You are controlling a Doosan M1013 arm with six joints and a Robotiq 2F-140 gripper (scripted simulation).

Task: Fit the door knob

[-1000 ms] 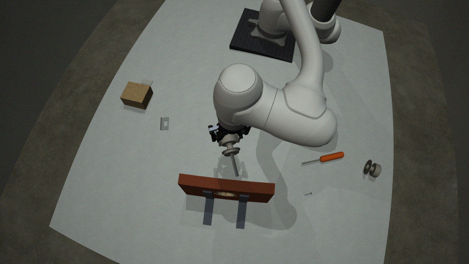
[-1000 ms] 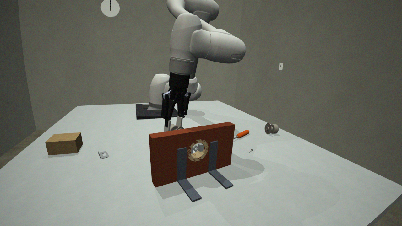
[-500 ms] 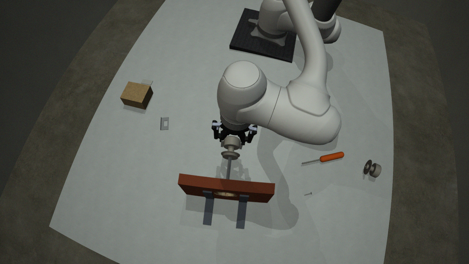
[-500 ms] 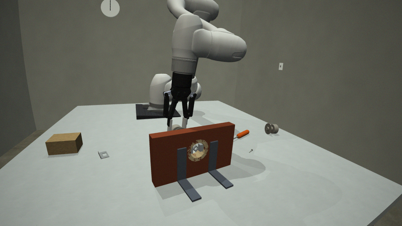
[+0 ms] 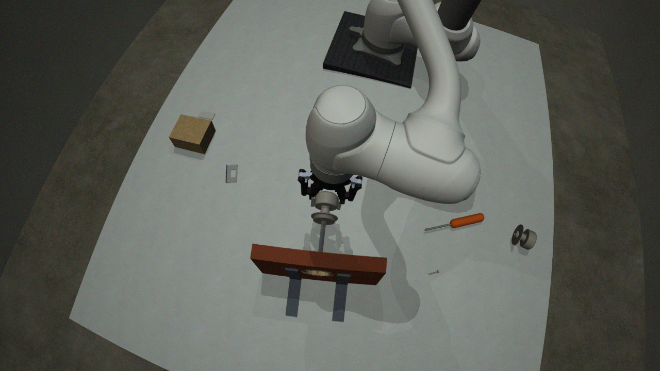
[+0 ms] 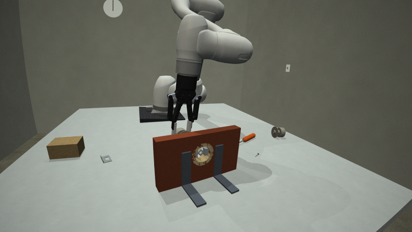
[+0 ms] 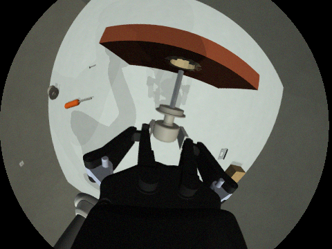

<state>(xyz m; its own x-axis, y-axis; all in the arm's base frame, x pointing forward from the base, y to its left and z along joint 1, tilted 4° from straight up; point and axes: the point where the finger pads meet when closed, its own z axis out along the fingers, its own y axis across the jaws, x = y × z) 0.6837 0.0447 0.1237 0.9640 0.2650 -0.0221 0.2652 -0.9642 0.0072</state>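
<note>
My hand is 160 mm short of the square socket, 40 mm to the right of it and 30 mm above it. Also, from my hand: cardboard box: 80 mm behind, 490 mm to the right, 90 mm below; then red-brown wood panel: 160 mm ahead, 40 mm to the left, 30 mm below; then orange-handled screwdriver: 100 mm behind, 350 mm to the left, 110 mm below.
</note>
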